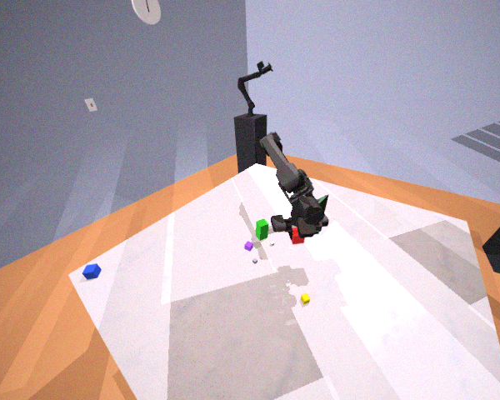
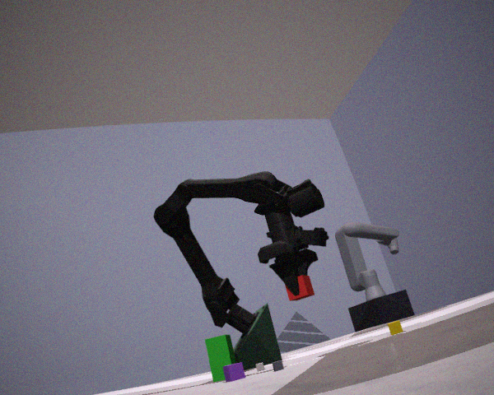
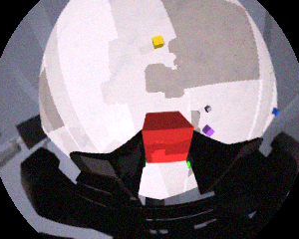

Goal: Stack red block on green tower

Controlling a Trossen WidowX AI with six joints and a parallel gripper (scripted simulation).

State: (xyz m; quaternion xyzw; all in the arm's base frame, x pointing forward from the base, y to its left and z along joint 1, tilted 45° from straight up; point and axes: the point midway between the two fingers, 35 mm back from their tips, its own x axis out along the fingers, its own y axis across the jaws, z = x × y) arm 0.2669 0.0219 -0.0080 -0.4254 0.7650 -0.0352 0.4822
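Right now the green block is 18 cm to the right of my gripper tip, 6 cm below it and 6 cm behind it. The rest, counted from my gripper tip: tiny grey cube: 13 cm to the right, 12 cm below, 9 cm ahead; red block: 1 cm above; yellow cube: 13 cm ahead, 12 cm below, 9 cm to the left.
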